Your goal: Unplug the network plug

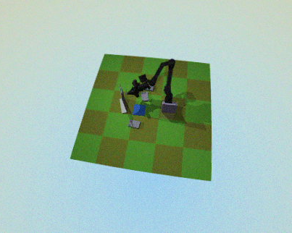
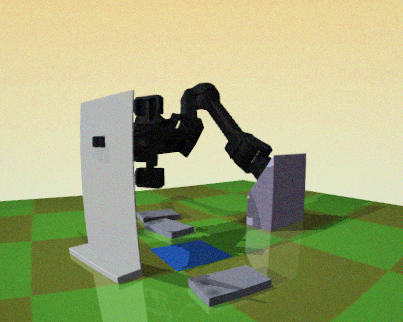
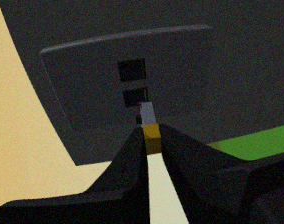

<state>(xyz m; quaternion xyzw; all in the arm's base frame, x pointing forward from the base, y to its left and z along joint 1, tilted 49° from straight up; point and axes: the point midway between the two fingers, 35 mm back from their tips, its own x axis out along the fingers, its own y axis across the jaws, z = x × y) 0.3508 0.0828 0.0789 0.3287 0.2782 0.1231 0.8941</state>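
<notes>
Right now my gripper tip is 210 mm above the blue marked square, 100 mm past it and 50 mm to the right of it. Also, from my gripper tip: grey panel 80 mm below, 50 mm ahead, 10 mm to the left; then plug 10 mm ahead.
</notes>
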